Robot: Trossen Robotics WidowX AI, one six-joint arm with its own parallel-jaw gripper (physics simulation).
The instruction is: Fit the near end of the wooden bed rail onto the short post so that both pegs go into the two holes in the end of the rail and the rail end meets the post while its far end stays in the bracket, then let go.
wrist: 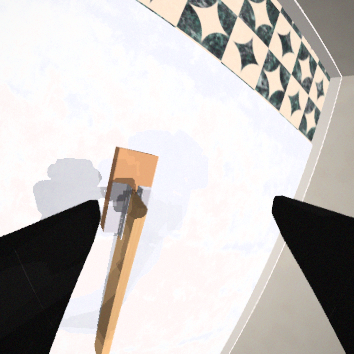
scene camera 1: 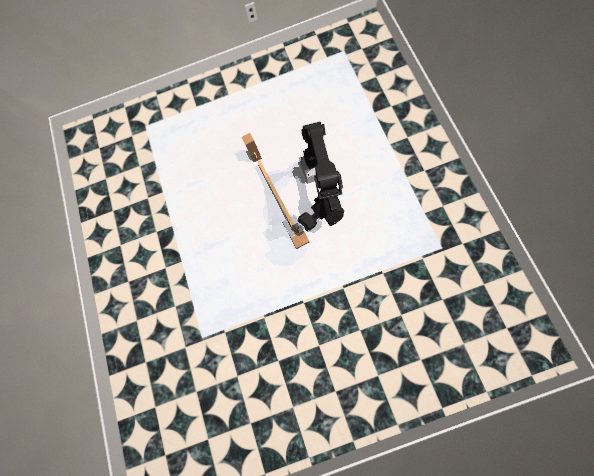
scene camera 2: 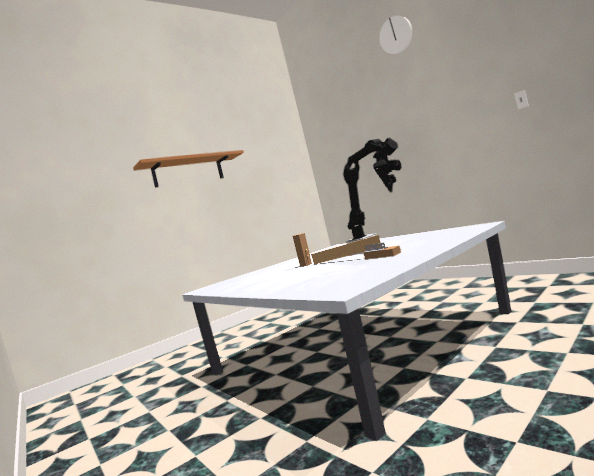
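Where they show: gripper, fingertip midpoint: [wrist: 187, 206] [scene camera 2: 388, 187]; arm's base, link origin: [scene camera 1: 312, 161] [scene camera 2: 359, 237].
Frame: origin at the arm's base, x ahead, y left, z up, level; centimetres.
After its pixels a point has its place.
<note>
The wooden bed rail [scene camera 1: 276, 195] {x 24.0, y 10.9, z 0.2 cm} [scene camera 2: 345, 250] {x 24.6, y 11.3, z -2.6 cm} [wrist: 118, 280] {x 22.1, y 16.0, z 0.8 cm} runs from beside the short post to the metal bracket [scene camera 2: 375, 247] [wrist: 111, 222]. Its far end is between the bracket's plates, beside the wooden block [scene camera 1: 302, 241] {x 19.3, y 37.5, z -4.5 cm} [scene camera 2: 382, 253] {x 24.3, y 34.2, z -6.0 cm} [wrist: 136, 162] {x 19.8, y 37.1, z -4.4 cm}. The short post [scene camera 1: 248, 139] {x 27.6, y -18.2, z 10.0 cm} [scene camera 2: 301, 249] {x 30.1, y -16.6, z 1.6 cm} stands upright. The rail's near end is close to its base, with a narrow gap seeming to show in scene view 2; whether the pegs are in the holes is too small to tell. My gripper [scene camera 2: 391, 189] {x 13.1, y 37.3, z 22.8 cm} [wrist: 187, 206] {x 13.1, y 37.3, z 22.8 cm} is open and empty, high above the table near the rail's far end.
The white table [scene camera 1: 225, 280] {x 64.5, y 42.6, z -7.9 cm} [scene camera 2: 280, 287] {x 70.6, y 14.9, z -8.0 cm} [wrist: 225, 125] {x 39.2, y 53.0, z -8.0 cm} carries the parts and the black arm [scene camera 1: 325, 165] {x 5.1, y 26.4, z 47.4 cm} [scene camera 2: 353, 190] {x 3.2, y 6.6, z 26.7 cm}, whose base is behind the rail in scene view 2. A wall shelf [scene camera 2: 190, 160] hangs away from the table.
</note>
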